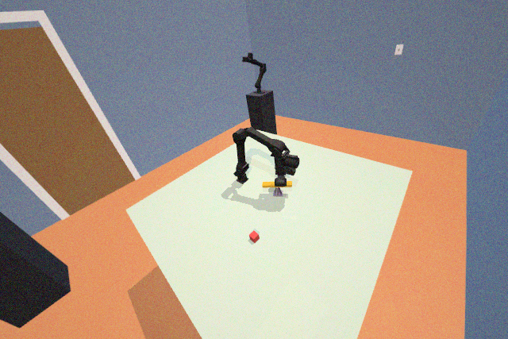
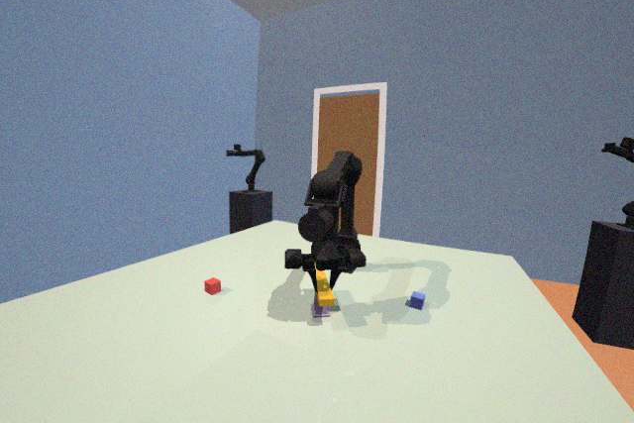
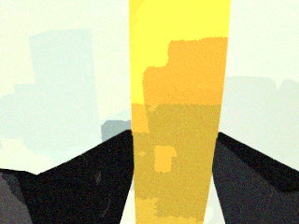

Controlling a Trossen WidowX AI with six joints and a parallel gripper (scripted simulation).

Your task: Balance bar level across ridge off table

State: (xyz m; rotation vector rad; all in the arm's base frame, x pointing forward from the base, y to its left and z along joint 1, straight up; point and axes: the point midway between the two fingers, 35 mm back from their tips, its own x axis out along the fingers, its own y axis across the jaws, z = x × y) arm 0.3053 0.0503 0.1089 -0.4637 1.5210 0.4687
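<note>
Now: the yellow bar 2 cm to the right of my gripper tip and 2 cm behind it. The rest, counted from my gripper tip: blue cube: 21 cm to the left, 16 cm behind, 6 cm below; red cube: 32 cm to the right, 6 cm below, 6 cm ahead.
</note>
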